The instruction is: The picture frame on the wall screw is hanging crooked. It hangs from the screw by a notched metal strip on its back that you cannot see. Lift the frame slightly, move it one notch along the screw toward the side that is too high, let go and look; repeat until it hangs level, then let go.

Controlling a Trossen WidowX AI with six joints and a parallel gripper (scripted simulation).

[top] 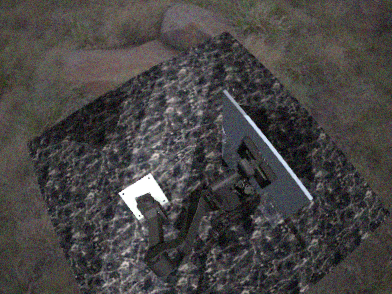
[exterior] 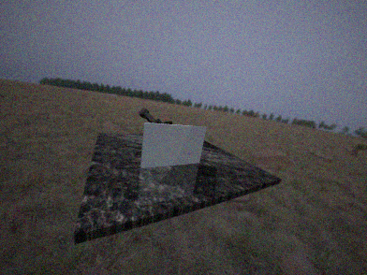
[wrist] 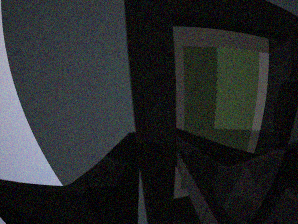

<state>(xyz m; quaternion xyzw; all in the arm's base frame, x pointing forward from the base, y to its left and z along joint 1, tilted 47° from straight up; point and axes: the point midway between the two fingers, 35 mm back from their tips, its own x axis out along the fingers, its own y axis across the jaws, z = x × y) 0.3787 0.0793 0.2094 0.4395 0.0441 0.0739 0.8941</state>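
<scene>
Now: the picture frame 1 cm to the left of my gripper tip and 5 cm below it. Also, from my gripper tip: wall panel (1 cm ahead, 3 cm to the left, 6 cm below).
</scene>
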